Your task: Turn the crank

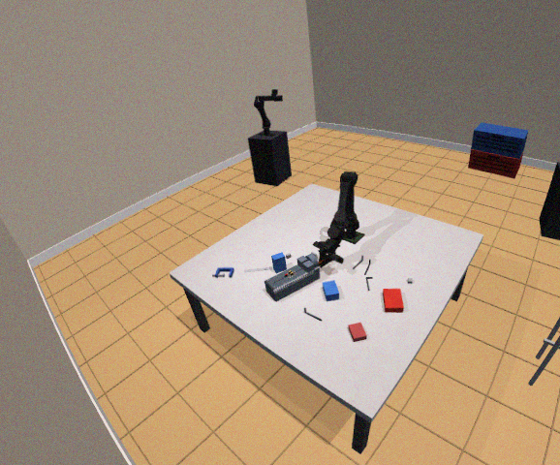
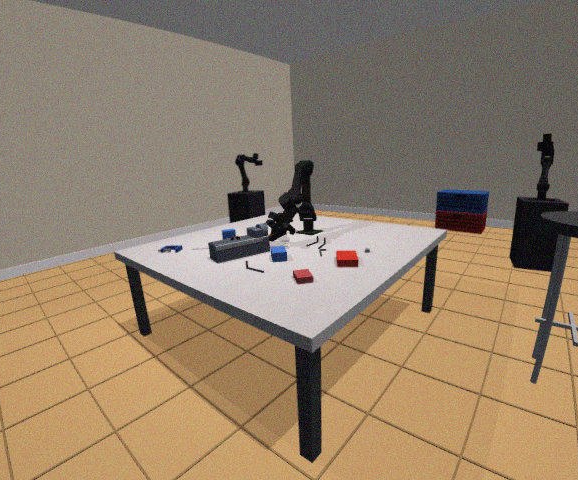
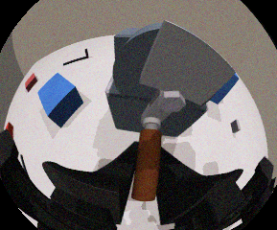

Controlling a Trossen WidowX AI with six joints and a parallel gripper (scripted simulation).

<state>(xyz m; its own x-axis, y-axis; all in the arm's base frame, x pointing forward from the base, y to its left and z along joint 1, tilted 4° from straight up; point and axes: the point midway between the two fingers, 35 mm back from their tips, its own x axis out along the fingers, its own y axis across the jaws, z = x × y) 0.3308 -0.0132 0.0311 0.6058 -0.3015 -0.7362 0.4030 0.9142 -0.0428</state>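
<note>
Now: the brown crank handle 20 mm behind my gripper tip, 20 mm above it and 10 mm to the left of it. The rest, counted from my gripper tip: red pointer: 170 mm ahead, 90 mm to the right, 50 mm above.
</note>
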